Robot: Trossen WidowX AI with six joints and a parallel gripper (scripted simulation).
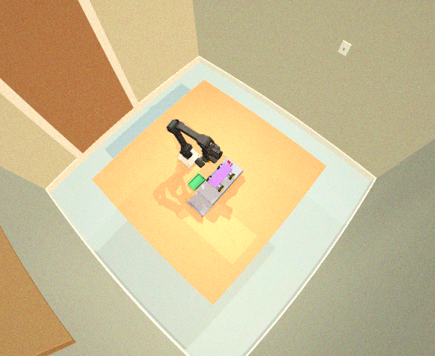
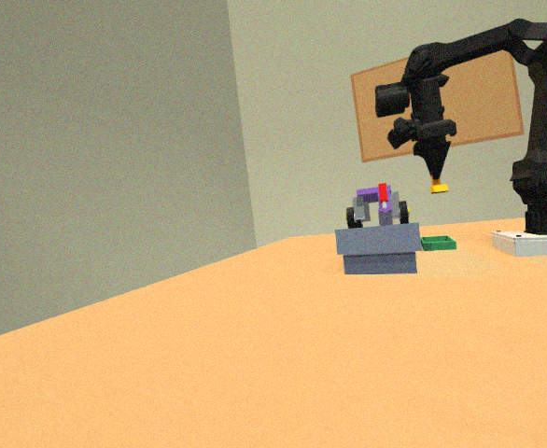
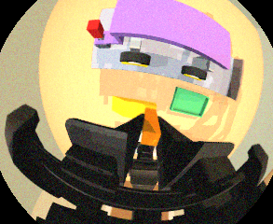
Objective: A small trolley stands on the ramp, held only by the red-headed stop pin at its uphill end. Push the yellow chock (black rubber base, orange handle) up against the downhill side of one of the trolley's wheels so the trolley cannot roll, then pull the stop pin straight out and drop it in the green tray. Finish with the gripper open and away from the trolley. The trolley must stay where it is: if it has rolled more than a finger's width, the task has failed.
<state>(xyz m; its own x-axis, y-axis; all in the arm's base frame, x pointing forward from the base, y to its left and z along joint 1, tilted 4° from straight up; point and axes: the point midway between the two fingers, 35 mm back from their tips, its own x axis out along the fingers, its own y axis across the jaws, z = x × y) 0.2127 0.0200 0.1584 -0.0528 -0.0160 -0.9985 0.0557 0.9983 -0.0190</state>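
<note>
My gripper tip is 110 mm short of the red-headed stop pin, 90 mm to the right of it and 40 mm above it. Also, from my gripper tip: yellow chock: 20 mm to the left, 10 mm below; grey ramp: 130 mm ahead, 120 mm below, 30 mm to the right; trolley: 130 mm ahead, 60 mm below, 30 mm to the right.
</note>
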